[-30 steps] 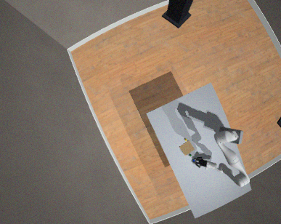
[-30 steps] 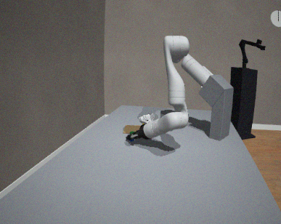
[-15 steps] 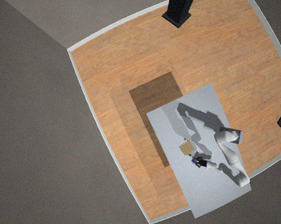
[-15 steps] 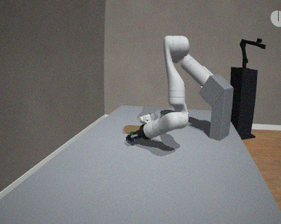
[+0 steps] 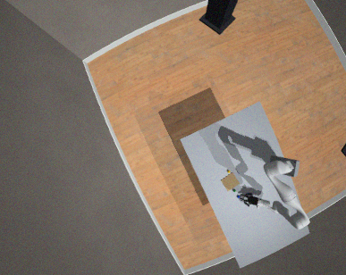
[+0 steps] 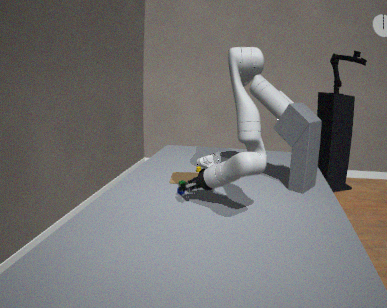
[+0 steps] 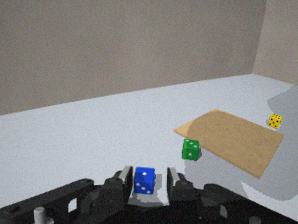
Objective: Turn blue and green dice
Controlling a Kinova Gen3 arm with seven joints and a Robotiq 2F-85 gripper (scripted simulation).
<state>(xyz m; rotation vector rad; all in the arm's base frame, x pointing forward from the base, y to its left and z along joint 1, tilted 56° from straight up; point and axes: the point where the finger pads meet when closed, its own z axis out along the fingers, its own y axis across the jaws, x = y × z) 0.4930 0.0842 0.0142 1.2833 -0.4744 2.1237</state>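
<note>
Right now my hand is 2 cm to the left of the blue die, 2 cm short of it and 2 cm above it. Also, from my hand: green die (10 cm to the right, 2 cm below); tan mat (19 cm to the right, 4 cm behind, 3 cm below); yellow die (27 cm to the right, 10 cm behind, 2 cm below).
</note>
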